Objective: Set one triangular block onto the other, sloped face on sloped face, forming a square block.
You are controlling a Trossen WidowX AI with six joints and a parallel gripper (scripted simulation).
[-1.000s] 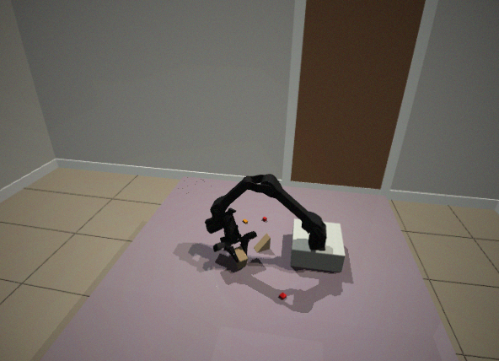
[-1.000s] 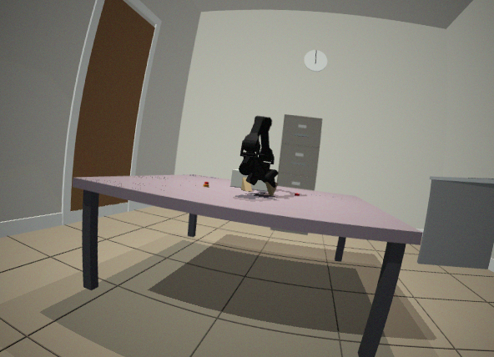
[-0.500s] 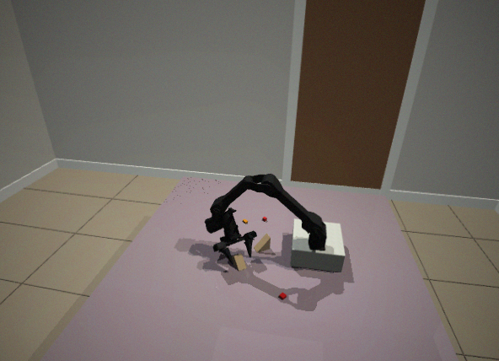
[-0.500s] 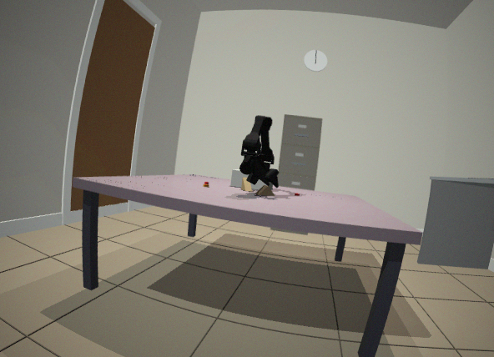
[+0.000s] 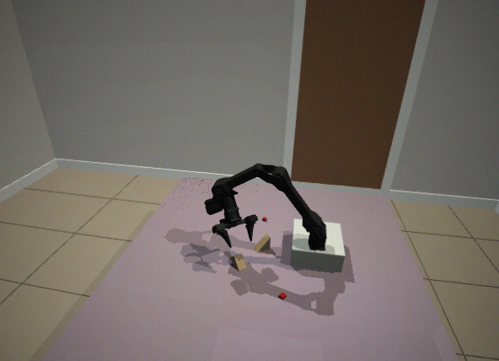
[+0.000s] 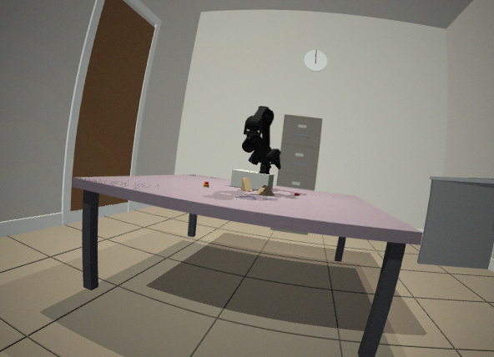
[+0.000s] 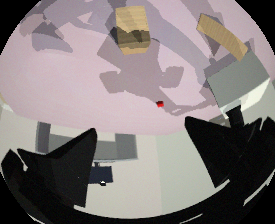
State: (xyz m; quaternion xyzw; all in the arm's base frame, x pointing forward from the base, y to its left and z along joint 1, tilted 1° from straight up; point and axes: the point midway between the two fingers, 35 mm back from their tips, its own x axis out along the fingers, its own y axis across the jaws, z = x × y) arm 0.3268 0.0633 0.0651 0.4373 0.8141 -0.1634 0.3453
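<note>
My gripper tip is 11 cm above the triangular block, 3 cm to the left of it and 2 cm short of it. The rest, counted from my gripper tip: orange cube (33 cm to the right, 13 cm below, 3 cm ahead).
</note>
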